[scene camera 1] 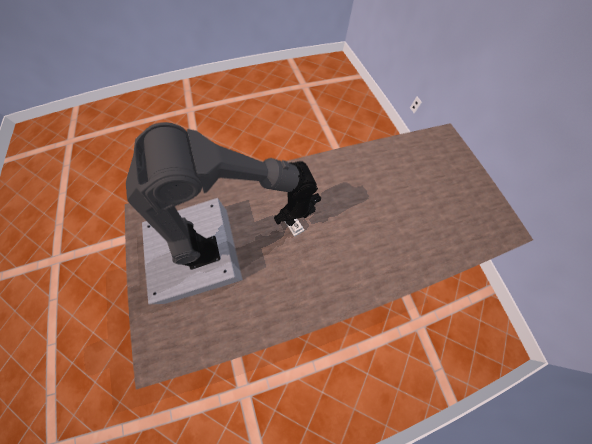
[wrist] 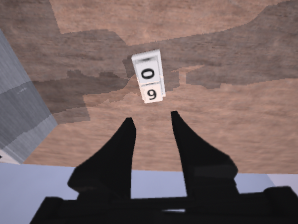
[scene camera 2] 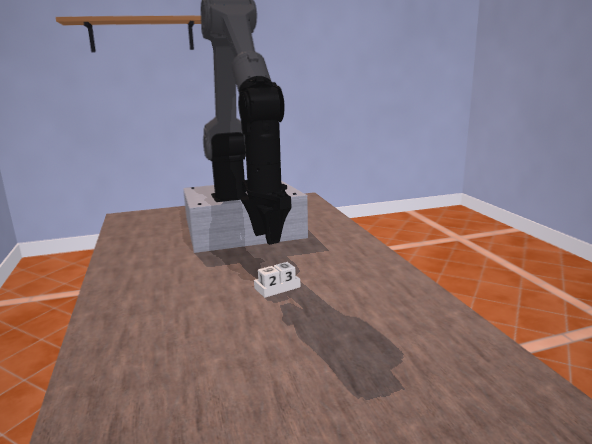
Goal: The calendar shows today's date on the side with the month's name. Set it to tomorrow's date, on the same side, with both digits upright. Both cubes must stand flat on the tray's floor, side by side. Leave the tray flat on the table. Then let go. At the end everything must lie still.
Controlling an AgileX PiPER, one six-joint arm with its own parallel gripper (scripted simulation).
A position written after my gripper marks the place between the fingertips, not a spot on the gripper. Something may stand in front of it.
In view: my gripper [scene camera 2: 267, 238].
My gripper also shows in the wrist view [wrist: 152, 121].
